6 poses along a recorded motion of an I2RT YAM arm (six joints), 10 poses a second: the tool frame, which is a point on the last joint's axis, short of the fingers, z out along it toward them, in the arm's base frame.
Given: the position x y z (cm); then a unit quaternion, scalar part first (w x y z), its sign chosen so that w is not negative.
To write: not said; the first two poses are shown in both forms.
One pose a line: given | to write
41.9 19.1 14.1 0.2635 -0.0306 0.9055 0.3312 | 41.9 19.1 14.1 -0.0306 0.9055 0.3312 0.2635
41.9 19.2 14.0 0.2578 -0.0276 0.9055 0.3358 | 41.9 19.2 14.0 -0.0276 0.9055 0.3358 0.2578
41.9 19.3 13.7 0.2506 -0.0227 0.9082 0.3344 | 41.9 19.3 13.7 -0.0227 0.9082 0.3344 0.2506
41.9 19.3 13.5 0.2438 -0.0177 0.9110 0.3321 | 41.9 19.3 13.5 -0.0177 0.9110 0.3321 0.2438
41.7 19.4 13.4 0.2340 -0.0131 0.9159 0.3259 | 41.7 19.4 13.4 -0.0131 0.9159 0.3259 0.2340
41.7 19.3 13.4 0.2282 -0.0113 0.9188 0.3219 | 41.7 19.3 13.4 -0.0113 0.9188 0.3219 0.2282
